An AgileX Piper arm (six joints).
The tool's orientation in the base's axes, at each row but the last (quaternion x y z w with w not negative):
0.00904 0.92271 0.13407 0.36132
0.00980 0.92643 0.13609 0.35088
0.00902 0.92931 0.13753 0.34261
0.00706 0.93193 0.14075 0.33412
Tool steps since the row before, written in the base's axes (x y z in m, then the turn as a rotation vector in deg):
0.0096 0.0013 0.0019 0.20 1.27 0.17
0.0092 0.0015 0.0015 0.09 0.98 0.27
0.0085 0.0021 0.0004 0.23 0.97 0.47
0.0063 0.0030 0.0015 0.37 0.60 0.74
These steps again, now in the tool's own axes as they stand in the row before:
-0.0082 0.0010 0.0054 -0.12 1.25 0.32
-0.0077 0.0011 0.0053 -0.13 1.01 0.11
-0.0065 0.0015 0.0057 -0.37 1.04 0.05
-0.0055 0.0028 0.0036 -0.68 0.74 -0.16

